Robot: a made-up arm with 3 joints. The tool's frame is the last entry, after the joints. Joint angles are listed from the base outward.
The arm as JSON. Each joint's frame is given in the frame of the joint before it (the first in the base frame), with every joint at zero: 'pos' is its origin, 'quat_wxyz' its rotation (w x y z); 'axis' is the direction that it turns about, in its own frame. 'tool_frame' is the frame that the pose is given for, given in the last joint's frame.
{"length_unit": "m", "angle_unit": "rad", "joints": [
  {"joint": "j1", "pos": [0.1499, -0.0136, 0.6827], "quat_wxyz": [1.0, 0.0, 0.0, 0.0], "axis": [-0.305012, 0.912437, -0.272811]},
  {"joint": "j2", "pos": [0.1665, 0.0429, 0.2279], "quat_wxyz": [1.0, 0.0, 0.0, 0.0], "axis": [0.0, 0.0, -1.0]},
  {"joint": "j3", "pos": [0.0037, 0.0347, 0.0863], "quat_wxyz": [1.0, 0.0, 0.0, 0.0], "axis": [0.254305, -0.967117, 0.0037]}
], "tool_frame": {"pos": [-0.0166, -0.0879, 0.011], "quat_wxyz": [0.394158, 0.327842, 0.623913, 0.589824]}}
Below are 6 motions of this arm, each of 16 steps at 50 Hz.
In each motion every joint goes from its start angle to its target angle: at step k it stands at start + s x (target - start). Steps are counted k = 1, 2, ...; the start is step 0. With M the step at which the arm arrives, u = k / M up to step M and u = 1 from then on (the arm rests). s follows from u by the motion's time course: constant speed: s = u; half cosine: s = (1 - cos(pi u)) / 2; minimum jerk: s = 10 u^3 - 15 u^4 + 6 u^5.
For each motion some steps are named. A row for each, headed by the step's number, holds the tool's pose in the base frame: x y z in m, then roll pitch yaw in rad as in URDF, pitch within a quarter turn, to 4 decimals.
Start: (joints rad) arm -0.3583 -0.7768 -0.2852
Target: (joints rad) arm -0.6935 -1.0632 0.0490
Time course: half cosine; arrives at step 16
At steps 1, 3, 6, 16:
1: 0.2289 -0.0398 1.0627 1.6493 0.3297 2.9307
3: 0.2213 -0.0419 1.0637 1.6184 0.3607 2.9534
6: 0.1985 -0.0480 1.0655 1.5305 0.4559 3.0202
16: 0.1296 -0.0674 1.0621 1.3127 0.7585 -3.0518

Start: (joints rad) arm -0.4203 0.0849 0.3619
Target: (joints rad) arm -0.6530 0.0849 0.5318
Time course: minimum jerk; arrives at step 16
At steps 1, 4, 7, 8, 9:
1: 0.1737 -0.0554 1.0237 0.7948 0.2066 1.9679
4: 0.1670 -0.0576 1.0233 0.7541 0.2100 1.9654
7: 0.1486 -0.0638 1.0212 0.6414 0.2180 1.9576
8: 0.1411 -0.0664 1.0200 0.5947 0.2208 1.9541
9: 0.1337 -0.0691 1.0187 0.5480 0.2233 1.9506

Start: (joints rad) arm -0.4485 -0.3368 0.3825
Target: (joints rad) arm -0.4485 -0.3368 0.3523
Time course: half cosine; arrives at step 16
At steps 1, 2, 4, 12, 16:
1: 0.1871 -0.0588 1.0321 0.7849 0.3820 2.3601
2: 0.1871 -0.0588 1.0322 0.7858 0.3819 2.3603
4: 0.1871 -0.0589 1.0323 0.7893 0.3815 2.3611
12: 0.1867 -0.0590 1.0330 0.8120 0.3793 2.3666
16: 0.1866 -0.0591 1.0332 0.8166 0.3789 2.3677

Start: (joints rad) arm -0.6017 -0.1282 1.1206
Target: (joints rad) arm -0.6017 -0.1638 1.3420
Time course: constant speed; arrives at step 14
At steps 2, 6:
2: 0.1542 -0.0633 1.0113 -0.2023 0.3050 1.9598
6: 0.1568 -0.0619 1.0113 -0.2677 0.3011 1.9544

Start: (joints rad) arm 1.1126 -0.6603 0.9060
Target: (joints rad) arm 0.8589 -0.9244 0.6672
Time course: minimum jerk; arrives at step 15
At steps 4, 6, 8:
4: 0.4983 -0.0505 0.6844 1.5690 -0.3058 2.2452
6: 0.5007 -0.0457 0.6990 1.5421 -0.3365 2.3133
8: 0.5027 -0.0399 0.7176 1.5069 -0.3666 2.4049

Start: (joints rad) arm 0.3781 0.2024 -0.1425
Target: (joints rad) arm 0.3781 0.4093 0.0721
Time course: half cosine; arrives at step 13
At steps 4, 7, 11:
4: 0.3952 -0.0049 0.9437 2.0216 0.1180 1.7617
7: 0.3904 -0.0028 0.9423 1.9474 0.1621 1.6953
11: 0.3854 -0.0001 0.9405 1.8627 0.2109 1.6192

